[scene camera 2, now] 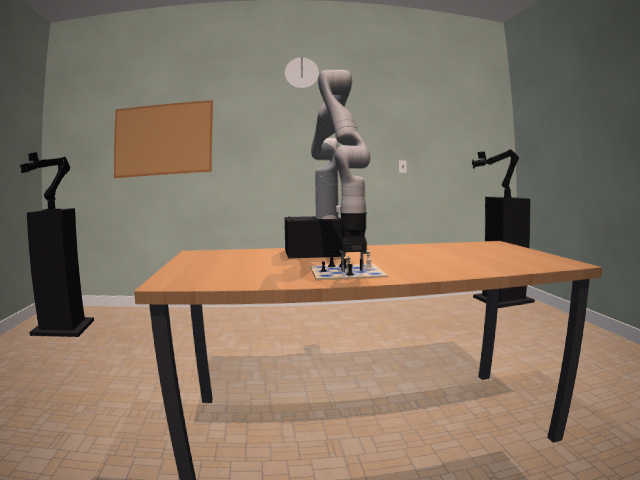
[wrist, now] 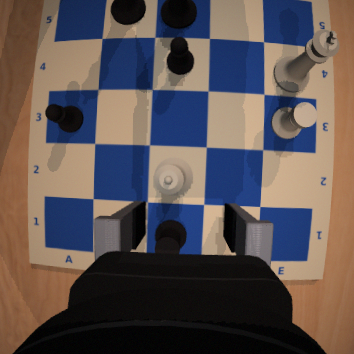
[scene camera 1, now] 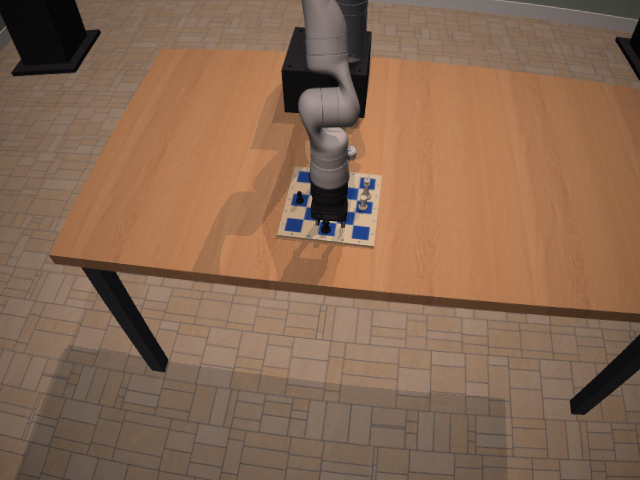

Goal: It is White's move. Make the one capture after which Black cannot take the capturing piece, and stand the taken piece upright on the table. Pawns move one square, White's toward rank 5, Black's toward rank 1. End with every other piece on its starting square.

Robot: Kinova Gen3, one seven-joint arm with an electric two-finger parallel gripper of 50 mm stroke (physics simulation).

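Pixels of known places: gripper, fingertip midpoint: (scene camera 2: 352, 271) (wrist: 184, 218) (scene camera 1: 330, 223); arm's base, link origin: (scene camera 2: 327, 218) (scene camera 1: 348, 53).
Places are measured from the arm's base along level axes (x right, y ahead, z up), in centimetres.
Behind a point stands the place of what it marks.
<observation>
The board (scene camera 1: 281, 231) @(x 13.7, y 51.4, z -13.9 cm) (wrist: 39, 192) @(x 13.1, y 47.1, z -13.9 cm) lies on the table. My gripper (scene camera 1: 330, 223) @(x 2.7, y 49.2, z -12.9 cm) (scene camera 2: 352, 267) @(x 2.7, y 49.2, z -12.9 cm) (wrist: 184, 218) @(x 2.7, y 49.2, z -12.9 cm) is open and low over rank 1, its fingers on either side of an upright black piece (scene camera 1: 325, 227) @(x 3.8, y 51.0, z -12.4 cm) (scene camera 2: 349, 269) @(x 4.0, y 50.9, z -12.1 cm) (wrist: 171, 234) @(x 3.5, y 49.9, z -11.4 cm) on C1, not gripping it. A white piece with a small knob (wrist: 169, 178) @(x 3.2, y 46.5, z -8.6 cm) stands on C2; the gripper hides it in scene camera 1. The white king (scene camera 1: 366, 187) @(x -5.2, y 40.4, z -10.3 cm) (wrist: 292, 72) @(x -4.8, y 40.3, z -12.3 cm) stands on E4, a flat-topped white piece (scene camera 1: 363, 202) @(x -4.6, y 44.0, z -11.5 cm) (wrist: 286, 123) @(x -4.1, y 43.6, z -12.4 cm) on E3. Black pawns stand on C4 (wrist: 180, 60) @(x 2.3, y 39.1, z -12.6 cm) and A3 (scene camera 1: 299, 197) @(x 10.3, y 42.3, z -12.4 cm) (scene camera 2: 323, 267) @(x 10.3, y 42.4, z -12.6 cm) (wrist: 70, 118) @(x 9.8, y 42.3, z -12.8 cm).
Two black pieces stand on B5 (wrist: 128, 9) @(x 5.6, y 35.0, z -12.8 cm) and C5 (wrist: 178, 12) @(x 2.2, y 35.6, z -12.7 cm), partly cut off in the wrist view. The wooden table (scene camera 1: 465, 206) @(x -29.3, y 41.3, z -14.5 cm) (scene camera 2: 454, 263) @(x -38.6, y 39.7, z -14.4 cm) surrounds the board. The black base box (scene camera 1: 325, 93) (scene camera 2: 305, 237) @(x 10.5, y 9.1, z -6.5 cm) stands behind the board.
</observation>
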